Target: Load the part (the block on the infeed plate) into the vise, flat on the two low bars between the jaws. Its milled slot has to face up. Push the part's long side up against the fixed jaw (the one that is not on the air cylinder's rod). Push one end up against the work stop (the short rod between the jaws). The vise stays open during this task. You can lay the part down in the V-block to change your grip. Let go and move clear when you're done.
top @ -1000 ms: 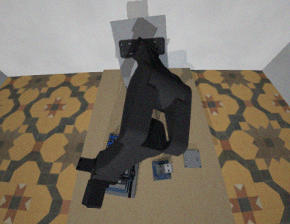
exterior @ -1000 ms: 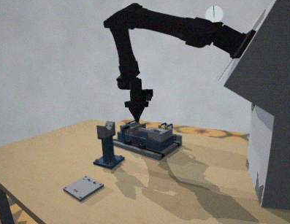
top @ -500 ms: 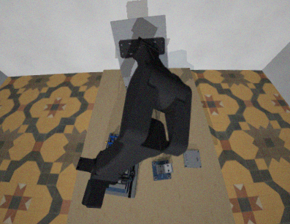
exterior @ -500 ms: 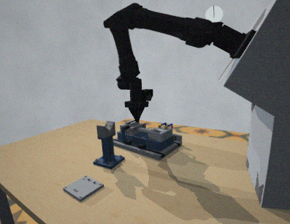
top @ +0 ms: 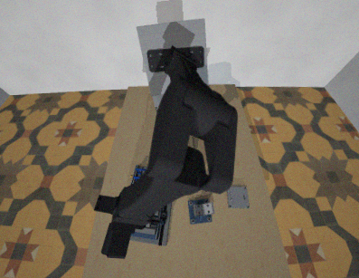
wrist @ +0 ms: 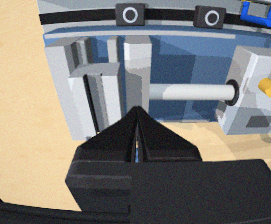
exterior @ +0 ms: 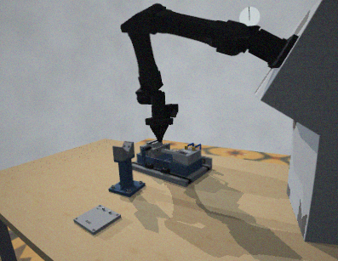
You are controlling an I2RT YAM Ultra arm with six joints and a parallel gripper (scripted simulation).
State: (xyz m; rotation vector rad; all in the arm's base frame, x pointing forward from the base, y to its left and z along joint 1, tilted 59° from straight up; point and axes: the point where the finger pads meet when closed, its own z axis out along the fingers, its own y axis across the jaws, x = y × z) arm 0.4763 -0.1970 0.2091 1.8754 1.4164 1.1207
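Right now my hand is 3 cm short of the part, 1 cm to the left of it and 2 cm above it. Also, from my hand: air cylinder rod (5 cm behind, 1 cm to the left, 4 cm below); moving jaw (4 cm below); work stop (4 cm ahead, 4 cm to the left, 3 cm below).
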